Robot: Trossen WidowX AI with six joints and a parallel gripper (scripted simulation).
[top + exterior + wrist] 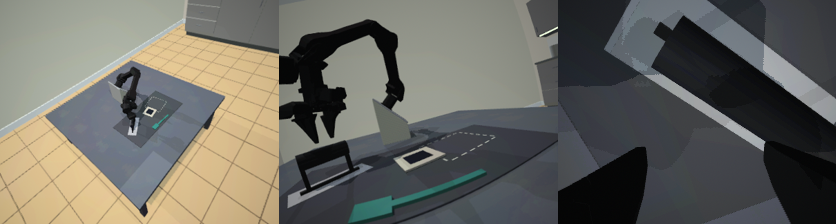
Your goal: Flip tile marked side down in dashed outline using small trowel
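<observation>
Right now my gripper tip is 60 mm above the black handled tool, 20 mm to the right of it and 20 mm short of it. From my gripper tip the other things lie so: dark mat (190 mm to the left, 120 mm below, 50 mm ahead); teal trowel (190 mm ahead, 180 mm to the left, 100 mm below); white tile (230 mm to the left, 100 mm below, 30 mm ahead).
</observation>
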